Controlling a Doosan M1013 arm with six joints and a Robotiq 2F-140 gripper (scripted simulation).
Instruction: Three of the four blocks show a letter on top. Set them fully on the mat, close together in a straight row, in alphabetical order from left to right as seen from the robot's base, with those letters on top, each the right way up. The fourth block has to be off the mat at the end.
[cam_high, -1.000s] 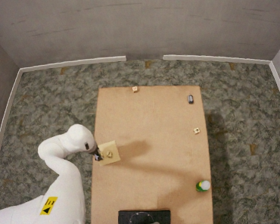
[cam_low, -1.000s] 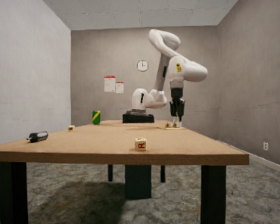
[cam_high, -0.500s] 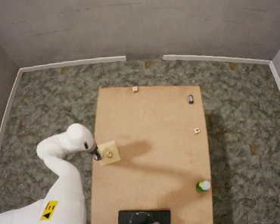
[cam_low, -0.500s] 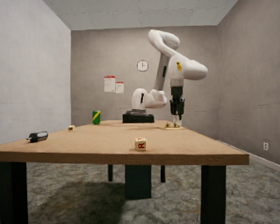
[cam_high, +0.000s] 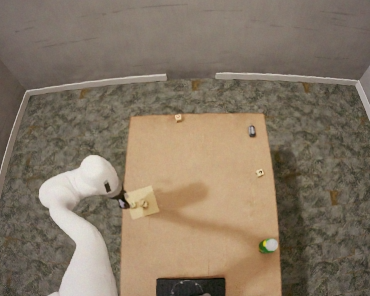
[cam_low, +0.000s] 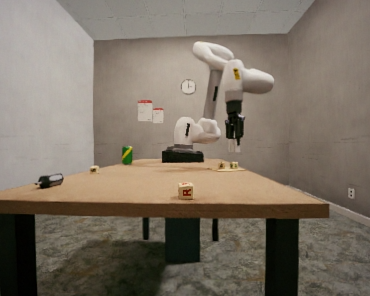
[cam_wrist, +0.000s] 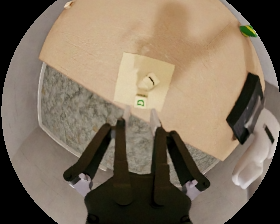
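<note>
The mat lies 11 cm below my hand, 5 cm to the right of it and 1 cm ahead of it.
</note>
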